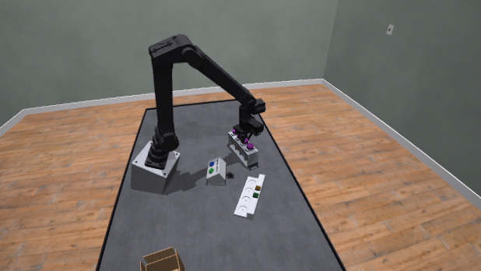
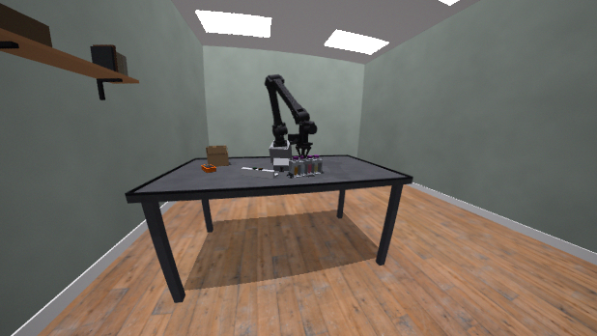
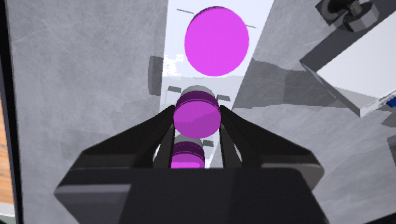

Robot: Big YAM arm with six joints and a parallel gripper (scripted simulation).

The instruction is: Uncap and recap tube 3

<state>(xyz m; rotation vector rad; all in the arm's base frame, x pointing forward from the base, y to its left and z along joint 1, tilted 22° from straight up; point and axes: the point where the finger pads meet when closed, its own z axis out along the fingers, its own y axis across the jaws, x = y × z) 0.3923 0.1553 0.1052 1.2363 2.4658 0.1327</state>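
Now: hand right at the cap. Round my hand: blue key 170 mm behind, 110 mm to the right, 50 mm below; key housing 160 mm behind, 130 mm to the right, 60 mm below; green key 170 mm behind, 150 mm to the right, 50 mm below.
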